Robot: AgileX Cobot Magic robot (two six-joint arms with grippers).
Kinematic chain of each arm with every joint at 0, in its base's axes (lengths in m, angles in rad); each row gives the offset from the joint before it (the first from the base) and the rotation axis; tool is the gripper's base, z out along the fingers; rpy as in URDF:
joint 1: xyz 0 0 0.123 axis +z
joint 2: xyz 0 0 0 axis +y
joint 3: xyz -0.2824 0 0.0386 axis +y
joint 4: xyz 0.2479 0 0.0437 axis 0.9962 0 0.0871
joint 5: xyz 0 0 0 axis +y
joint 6: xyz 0.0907 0 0.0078 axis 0.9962 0 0.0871
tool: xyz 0 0 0 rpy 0 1.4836 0
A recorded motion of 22 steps. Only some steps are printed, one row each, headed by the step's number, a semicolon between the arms.
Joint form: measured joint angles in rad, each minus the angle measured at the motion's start. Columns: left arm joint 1, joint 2, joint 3, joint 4, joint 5, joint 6; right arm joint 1, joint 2, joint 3, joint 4, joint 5, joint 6.
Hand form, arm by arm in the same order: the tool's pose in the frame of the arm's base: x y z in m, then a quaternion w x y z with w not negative. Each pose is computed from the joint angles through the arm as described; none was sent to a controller.
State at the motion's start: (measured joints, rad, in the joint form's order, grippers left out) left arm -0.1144 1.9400 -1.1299 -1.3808 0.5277 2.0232; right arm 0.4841 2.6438 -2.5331 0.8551 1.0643 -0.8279
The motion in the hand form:
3: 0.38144 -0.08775 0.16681 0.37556 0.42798 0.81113 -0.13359; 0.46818 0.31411 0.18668 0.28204 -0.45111 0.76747 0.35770
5: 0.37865 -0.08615 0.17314 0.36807 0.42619 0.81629 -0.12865; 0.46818 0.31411 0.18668 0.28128 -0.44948 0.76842 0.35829
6: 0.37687 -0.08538 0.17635 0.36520 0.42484 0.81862 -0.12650; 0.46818 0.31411 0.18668 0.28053 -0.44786 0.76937 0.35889
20: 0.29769 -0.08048 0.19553 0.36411 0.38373 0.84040 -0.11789; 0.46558 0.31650 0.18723 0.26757 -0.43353 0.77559 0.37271
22: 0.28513 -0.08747 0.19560 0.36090 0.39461 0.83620 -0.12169; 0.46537 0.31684 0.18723 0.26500 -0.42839 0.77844 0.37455
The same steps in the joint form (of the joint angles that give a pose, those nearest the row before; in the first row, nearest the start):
3: 0.0000 -0.0174 0.0000 0.1342 0.0011 -0.1469; 0.0000 0.0000 0.0001 0.0000 0.0000 0.0046
5: 0.0000 -0.0399 0.0000 0.2059 -0.0004 -0.2251; 0.0000 0.0000 0.0001 0.0000 0.0000 0.0088
6: 0.0000 -0.0522 0.0021 0.2362 -0.0006 -0.2594; 0.0000 0.0000 0.0001 0.0000 0.0000 0.0130
20: -0.0320 -0.3403 0.3151 0.2058 -0.0836 -0.3242; 0.0039 0.0001 -0.0002 0.0143 0.0122 0.0532
22: -0.0633 -0.3737 0.3537 0.2049 -0.0903 -0.3255; 0.0046 0.0000 0.0001 0.0142 0.0117 0.0670

